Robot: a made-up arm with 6 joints.
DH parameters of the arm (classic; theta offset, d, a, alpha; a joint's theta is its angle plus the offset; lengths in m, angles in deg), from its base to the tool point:
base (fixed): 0 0 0 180
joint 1: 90 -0.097 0.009 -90
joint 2: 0 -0.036 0.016 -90
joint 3: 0 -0.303 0.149 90
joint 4: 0 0.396 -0.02 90
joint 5: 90 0.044 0.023 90
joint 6: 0 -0.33 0.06 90
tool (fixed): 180 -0.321 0 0
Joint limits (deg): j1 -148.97..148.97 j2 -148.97..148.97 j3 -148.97..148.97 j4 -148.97..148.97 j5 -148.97..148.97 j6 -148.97..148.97
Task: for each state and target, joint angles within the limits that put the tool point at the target. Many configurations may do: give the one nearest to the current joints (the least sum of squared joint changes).
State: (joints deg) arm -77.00 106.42 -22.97 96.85 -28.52 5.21
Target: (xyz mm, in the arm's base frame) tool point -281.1 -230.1 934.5
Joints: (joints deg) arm -61.53 132.40 10.18 114.40 -17.35 15.37
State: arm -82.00 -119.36 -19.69 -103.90 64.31 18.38
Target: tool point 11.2 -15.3 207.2
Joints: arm -80.41 -109.99 -10.80 -118.84 62.15 27.32
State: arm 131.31 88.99 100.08 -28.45 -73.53 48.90
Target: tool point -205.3 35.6 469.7
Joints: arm 116.75 67.21 130.33 -54.26 -30.82 80.22
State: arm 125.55 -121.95 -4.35 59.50 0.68 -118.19
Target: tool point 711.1 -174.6 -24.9
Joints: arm 148.97 -88.30 35.10 59.09 16.34 -134.14
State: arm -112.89 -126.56 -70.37 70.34 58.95 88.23
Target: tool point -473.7 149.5 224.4
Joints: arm -63.06 -117.81 -56.93 59.66 28.54 89.78
